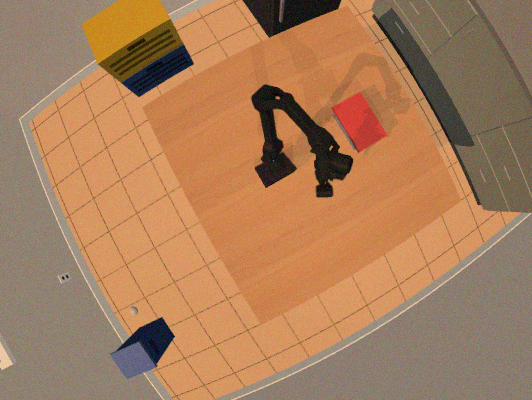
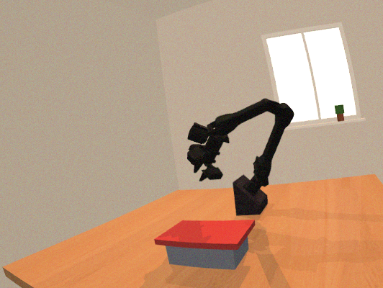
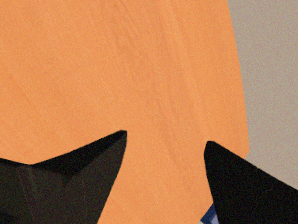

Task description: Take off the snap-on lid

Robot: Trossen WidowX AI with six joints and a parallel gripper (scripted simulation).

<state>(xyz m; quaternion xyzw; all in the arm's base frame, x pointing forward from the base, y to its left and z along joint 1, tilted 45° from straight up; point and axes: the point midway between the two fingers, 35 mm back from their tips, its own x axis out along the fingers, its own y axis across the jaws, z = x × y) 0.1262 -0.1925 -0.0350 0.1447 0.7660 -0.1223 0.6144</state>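
The red lid lies 340 mm ahead of my gripper tip, 210 mm to the left of it and 100 mm below it. Round my gripper tip: grey-blue storage box (340 mm ahead, 210 mm to the left, 140 mm below).
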